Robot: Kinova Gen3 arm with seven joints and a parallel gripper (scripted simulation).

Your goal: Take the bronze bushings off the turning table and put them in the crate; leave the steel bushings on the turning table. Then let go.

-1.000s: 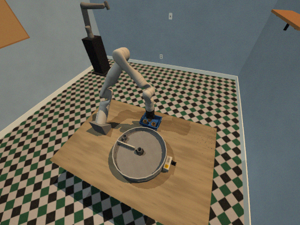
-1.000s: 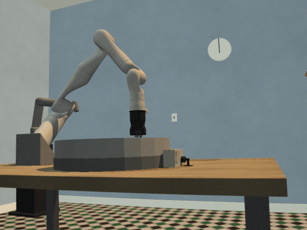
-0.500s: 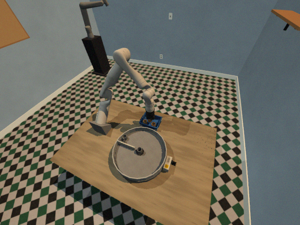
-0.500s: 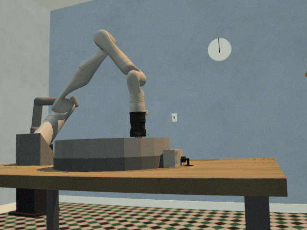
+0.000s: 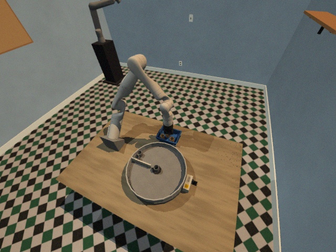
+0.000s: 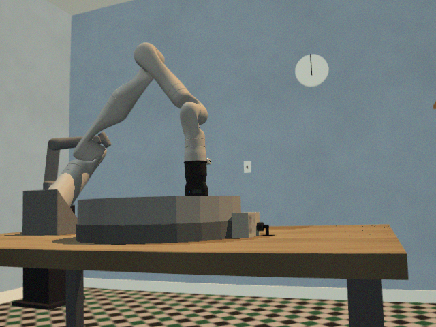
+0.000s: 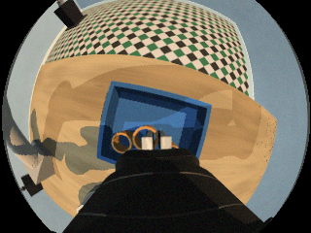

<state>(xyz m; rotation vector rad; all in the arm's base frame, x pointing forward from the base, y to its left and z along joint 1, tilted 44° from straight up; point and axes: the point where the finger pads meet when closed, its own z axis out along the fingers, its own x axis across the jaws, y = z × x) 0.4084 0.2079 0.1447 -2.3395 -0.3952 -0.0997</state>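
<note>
The blue crate is 1 cm behind my hand and 4 cm below it. Also, from my hand: grey turning table (6 cm ahead, 33 cm to the right, 1 cm below).
</note>
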